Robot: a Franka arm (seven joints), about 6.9 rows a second.
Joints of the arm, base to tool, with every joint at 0 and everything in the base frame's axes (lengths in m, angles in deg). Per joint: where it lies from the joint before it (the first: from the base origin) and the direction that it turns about. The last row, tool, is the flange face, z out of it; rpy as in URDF.
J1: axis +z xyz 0 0 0.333
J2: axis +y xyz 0 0 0
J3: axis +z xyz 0 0 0.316
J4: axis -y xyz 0.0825 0 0
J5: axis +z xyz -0.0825 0 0.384
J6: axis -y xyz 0 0 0
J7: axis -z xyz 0.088 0 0
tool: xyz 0 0 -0.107 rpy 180 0 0
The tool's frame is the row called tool.
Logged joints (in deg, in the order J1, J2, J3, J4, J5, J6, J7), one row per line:
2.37, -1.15, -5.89, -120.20, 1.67, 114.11, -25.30
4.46, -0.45, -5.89, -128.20, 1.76, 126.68, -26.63
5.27, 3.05, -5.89, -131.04, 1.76, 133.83, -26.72
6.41, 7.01, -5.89, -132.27, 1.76, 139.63, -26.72
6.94, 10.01, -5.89, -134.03, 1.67, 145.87, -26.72
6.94, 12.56, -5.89, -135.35, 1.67, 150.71, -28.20
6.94, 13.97, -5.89, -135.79, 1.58, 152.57, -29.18
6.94, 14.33, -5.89, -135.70, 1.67, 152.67, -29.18
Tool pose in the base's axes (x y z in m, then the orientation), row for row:
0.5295, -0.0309, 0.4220, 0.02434, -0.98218, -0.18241, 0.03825
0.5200, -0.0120, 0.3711, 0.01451, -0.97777, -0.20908, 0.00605
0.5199, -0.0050, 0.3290, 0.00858, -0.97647, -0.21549, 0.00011
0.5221, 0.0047, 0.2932, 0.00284, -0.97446, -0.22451, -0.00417
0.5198, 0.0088, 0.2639, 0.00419, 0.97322, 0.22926, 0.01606
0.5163, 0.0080, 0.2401, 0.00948, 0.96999, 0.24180, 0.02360
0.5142, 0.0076, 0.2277, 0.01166, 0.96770, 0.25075, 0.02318
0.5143, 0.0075, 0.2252, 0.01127, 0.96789, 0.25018, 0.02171
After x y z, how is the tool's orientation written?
As a quaternion, w x y z.
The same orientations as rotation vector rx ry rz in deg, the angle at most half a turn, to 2 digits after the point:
-174.10, -32.33, 6.78
-174.39, -37.29, 1.08
-174.81, -38.58, 0.02
-175.09, -40.34, -0.75
174.71, 41.16, 2.88
173.55, 43.26, 4.22
172.91, 44.80, 4.14
172.98, 44.71, 3.88

